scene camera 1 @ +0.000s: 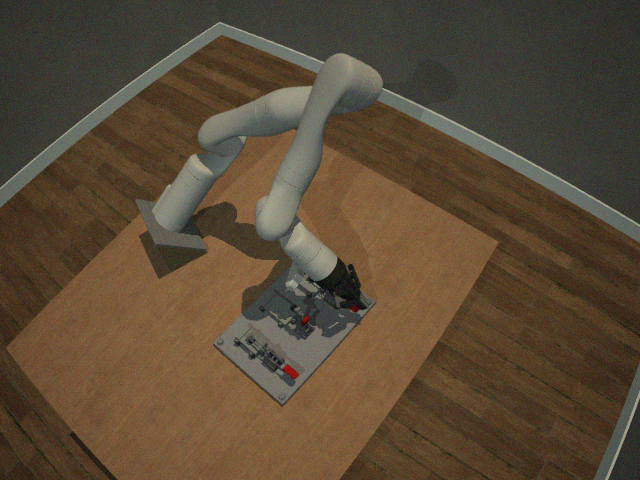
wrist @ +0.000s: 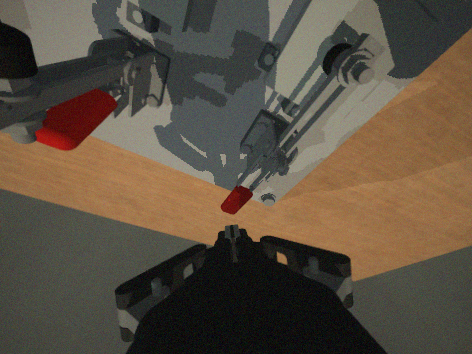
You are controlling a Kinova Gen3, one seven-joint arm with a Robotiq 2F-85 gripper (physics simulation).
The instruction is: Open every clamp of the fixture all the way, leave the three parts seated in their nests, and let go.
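Places are measured from the arm's base along level axes (x ahead, y left, z up), in metres.
Pixels of known places: gripper, fingertip midpoint: [scene camera 1: 366, 307] [wrist: 232, 234]; arm's base, origin of the base link: [scene camera 1: 168, 220].
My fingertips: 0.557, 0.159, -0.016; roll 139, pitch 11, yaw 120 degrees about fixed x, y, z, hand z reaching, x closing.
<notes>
Ahead of a thing's pixels: the offset from my fingertips to its top centre, as dx, dy, dz. "*": to the spot under its first point. Level surfaces: height alone.
The fixture's grey plate @[* -0.013, -0.152, -0.052] [scene camera 1: 320, 356] carries three clamps with red handles. The near clamp's handle @[-0.030, -0.234, -0.005] [scene camera 1: 290, 371] lies low, toward the plate's edge. The middle clamp's handle @[-0.079, -0.125, +0.033] [scene camera 1: 305, 320] [wrist: 77, 120] looks raised, with its black-tipped arm high at the left of the wrist view. The far clamp's handle @[-0.034, -0.014, -0.010] [scene camera 1: 354, 308] [wrist: 236, 199] points outward at the plate's corner; its arm with the bolt @[-0.131, -0.016, +0.005] [wrist: 360, 70] looks low over the plate. My gripper [scene camera 1: 360, 305] [wrist: 232, 234] is shut and empty, its tips close by the far handle. The three parts cannot be made out clearly.
The plate lies on a wooden table top @[dz -0.067] [scene camera 1: 155, 382] [wrist: 410, 130]. Corner screws [scene camera 1: 281, 396] [wrist: 268, 199] stand up slightly from the plate. The robot's base [scene camera 1: 173, 240] stands at the left. The arm's shadow darkens part of the fixture.
</notes>
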